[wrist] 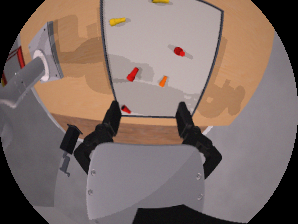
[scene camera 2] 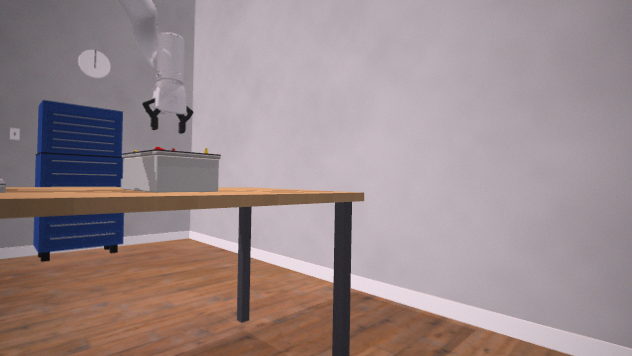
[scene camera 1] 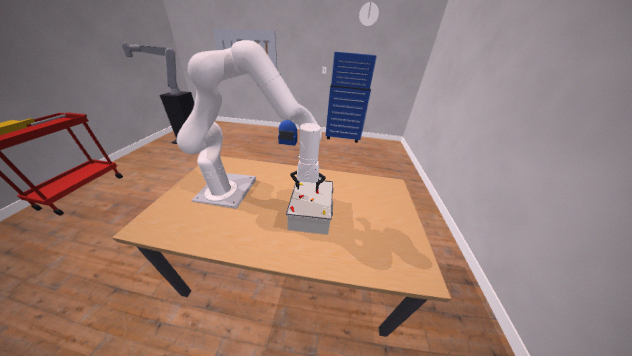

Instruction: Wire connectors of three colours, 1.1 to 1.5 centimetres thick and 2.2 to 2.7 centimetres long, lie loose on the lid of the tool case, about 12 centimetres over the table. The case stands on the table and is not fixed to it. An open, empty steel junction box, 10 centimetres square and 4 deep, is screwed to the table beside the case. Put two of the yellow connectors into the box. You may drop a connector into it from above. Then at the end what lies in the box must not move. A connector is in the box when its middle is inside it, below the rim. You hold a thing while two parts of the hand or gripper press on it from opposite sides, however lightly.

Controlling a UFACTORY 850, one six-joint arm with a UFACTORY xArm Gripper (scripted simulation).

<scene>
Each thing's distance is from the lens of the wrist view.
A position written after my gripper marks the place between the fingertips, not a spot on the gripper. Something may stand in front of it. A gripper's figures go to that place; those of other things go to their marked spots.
my gripper [wrist: 148, 107]: 0.13 m
grey tool case [wrist: 147, 42]: 0.17 m
</scene>
